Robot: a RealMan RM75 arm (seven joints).
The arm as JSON. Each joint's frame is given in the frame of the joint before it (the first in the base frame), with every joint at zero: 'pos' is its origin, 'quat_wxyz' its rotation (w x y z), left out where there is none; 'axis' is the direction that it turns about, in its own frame. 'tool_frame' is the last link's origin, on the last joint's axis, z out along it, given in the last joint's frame.
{
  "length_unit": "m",
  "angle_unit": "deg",
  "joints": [
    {
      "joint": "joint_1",
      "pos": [
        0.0,
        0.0,
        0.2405
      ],
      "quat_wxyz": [
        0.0,
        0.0,
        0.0,
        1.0
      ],
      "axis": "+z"
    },
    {
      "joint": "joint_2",
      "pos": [
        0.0,
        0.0,
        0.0
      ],
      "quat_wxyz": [
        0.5,
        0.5,
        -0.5,
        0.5
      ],
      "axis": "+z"
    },
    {
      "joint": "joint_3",
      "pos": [
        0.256,
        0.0,
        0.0
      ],
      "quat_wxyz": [
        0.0,
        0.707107,
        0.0,
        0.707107
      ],
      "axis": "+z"
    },
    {
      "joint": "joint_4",
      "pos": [
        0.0,
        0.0,
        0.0
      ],
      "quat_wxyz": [
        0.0,
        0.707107,
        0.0,
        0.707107
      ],
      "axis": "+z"
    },
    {
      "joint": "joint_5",
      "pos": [
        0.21,
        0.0,
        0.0
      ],
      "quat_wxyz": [
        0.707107,
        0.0,
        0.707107,
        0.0
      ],
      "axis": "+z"
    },
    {
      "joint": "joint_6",
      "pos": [
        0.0,
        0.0,
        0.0
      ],
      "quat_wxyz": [
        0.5,
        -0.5,
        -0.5,
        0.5
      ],
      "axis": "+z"
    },
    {
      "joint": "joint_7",
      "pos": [
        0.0,
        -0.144,
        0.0
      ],
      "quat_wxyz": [
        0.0,
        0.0,
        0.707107,
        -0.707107
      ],
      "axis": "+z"
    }
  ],
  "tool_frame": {
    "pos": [
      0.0,
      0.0,
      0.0
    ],
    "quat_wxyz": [
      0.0,
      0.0,
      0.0,
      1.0
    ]
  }
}
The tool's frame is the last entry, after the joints.
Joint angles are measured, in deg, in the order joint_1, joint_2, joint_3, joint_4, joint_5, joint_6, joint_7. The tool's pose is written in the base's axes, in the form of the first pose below.
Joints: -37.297 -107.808 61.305 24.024 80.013 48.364 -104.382
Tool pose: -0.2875 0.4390 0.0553; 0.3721 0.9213 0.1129; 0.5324 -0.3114 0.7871; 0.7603 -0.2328 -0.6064
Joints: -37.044 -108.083 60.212 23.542 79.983 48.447 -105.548
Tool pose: -0.2908 0.4369 0.0546; 0.3308 0.9372 0.1107; 0.5391 -0.2839 0.7930; 0.7746 -0.2026 -0.5991
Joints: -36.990 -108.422 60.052 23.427 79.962 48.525 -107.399
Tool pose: -0.2907 0.4358 0.0518; 0.2929 0.9494 0.1133; 0.5511 -0.2644 0.7914; 0.7813 -0.1694 -0.6007
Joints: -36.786 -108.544 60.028 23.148 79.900 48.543 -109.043
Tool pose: -0.2929 0.4339 0.0500; 0.2580 0.9599 0.1097; 0.5629 -0.2417 0.7904; 0.7852 -0.1422 -0.6026
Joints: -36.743 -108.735 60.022 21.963 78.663 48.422 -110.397
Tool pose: -0.2960 0.4316 0.0465; 0.2036 0.9732 0.1073; 0.5729 -0.2072 0.7930; 0.7940 -0.1000 -0.5997
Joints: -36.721 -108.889 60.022 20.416 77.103 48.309 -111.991
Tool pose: -0.3001 0.4288 0.0427; 0.1367 0.9852 0.1032; 0.5822 -0.1642 0.7963; 0.8015 -0.0488 -0.5960
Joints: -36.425 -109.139 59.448 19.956 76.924 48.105 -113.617
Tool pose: -0.3038 0.4264 0.0411; 0.0887 0.9914 0.0958; 0.5849 -0.1297 0.8007; 0.8063 -0.0149 -0.5914
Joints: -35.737 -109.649 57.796 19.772 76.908 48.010 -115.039
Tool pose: -0.3092 0.4227 0.0406; 0.0302 0.9956 0.0890; 0.5762 -0.0901 0.8124; 0.8168 0.0268 -0.5763
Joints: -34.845 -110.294 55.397 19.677 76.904 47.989 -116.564
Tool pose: -0.3157 0.4183 0.0411; -0.0407 0.9958 0.0814; 0.5573 -0.0450 0.8291; 0.8293 0.0791 -0.5531
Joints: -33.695 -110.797 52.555 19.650 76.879 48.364 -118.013
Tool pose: -0.3239 0.4126 0.0440; -0.1146 0.9907 0.0739; 0.5295 -0.0020 0.8483; 0.8405 0.1363 -0.5243
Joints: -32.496 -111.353 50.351 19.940 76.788 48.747 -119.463
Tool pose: -0.3309 0.4067 0.0460; -0.1783 0.9817 0.0672; 0.5031 0.0322 0.8637; 0.8457 0.1878 -0.4996
